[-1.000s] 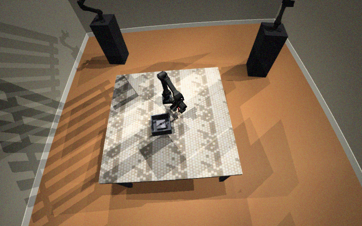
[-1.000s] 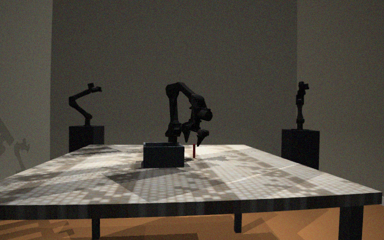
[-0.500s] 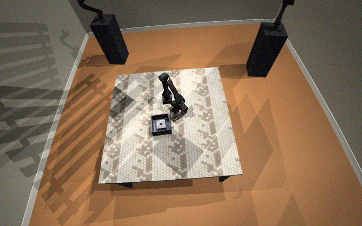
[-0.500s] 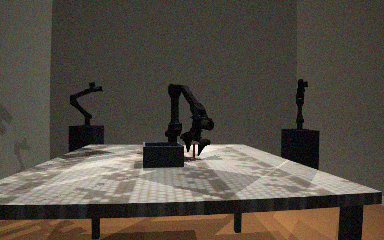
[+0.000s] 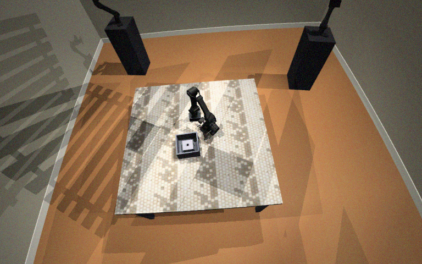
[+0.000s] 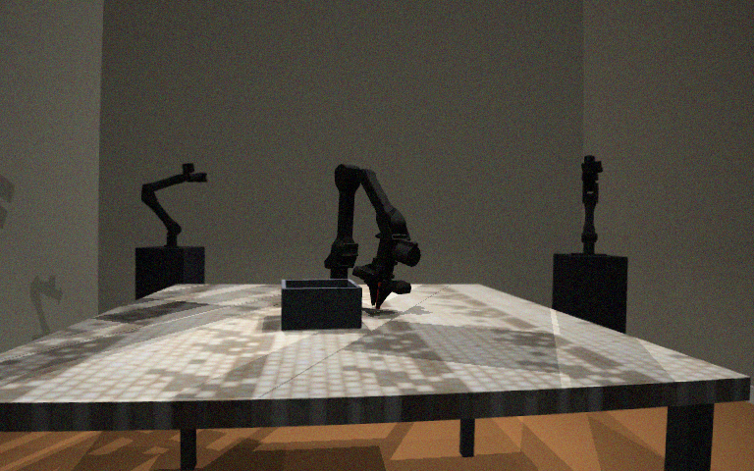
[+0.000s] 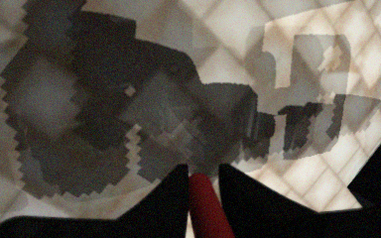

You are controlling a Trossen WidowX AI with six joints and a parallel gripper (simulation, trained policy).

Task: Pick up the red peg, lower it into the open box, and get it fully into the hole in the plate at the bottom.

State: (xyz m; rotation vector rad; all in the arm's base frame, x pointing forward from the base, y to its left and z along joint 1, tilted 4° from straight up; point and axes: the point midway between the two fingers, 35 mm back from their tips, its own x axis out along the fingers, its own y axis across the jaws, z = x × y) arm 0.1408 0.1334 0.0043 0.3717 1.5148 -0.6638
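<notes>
My gripper tip is 19 cm short of the plate, 14 cm to the left of it and 4 cm below it. Also, from my gripper tip: red peg (1 cm to the left, 3 cm above); dark box (19 cm ahead, 14 cm to the right, 2 cm above).
</notes>
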